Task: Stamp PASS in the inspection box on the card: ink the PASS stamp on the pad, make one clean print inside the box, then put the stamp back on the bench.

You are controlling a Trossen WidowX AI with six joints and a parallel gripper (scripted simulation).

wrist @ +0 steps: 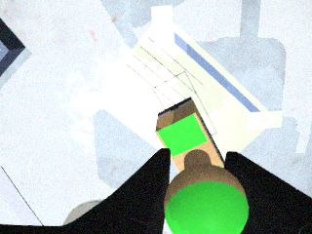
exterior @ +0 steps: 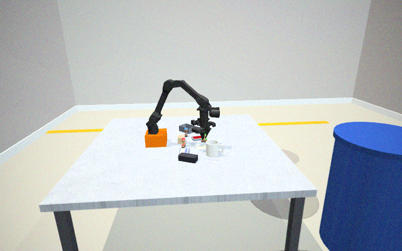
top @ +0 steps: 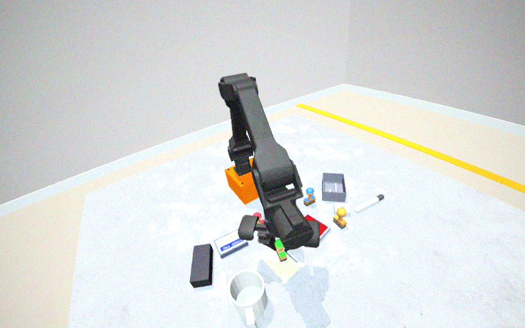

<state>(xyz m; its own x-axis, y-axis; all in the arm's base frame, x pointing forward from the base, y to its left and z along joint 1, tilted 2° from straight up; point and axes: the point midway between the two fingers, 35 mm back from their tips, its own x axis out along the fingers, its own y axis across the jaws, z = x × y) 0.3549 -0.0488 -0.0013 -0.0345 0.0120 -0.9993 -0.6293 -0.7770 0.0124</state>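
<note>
Right now my gripper tip is 60 mm above the white card. Also, from my gripper tip: mug: 70 mm ahead, 120 mm to the right, 20 mm below; green-knobbed stamp: right at my gripper tip; red-knobbed stamp: 140 mm behind, 40 mm below.
</note>
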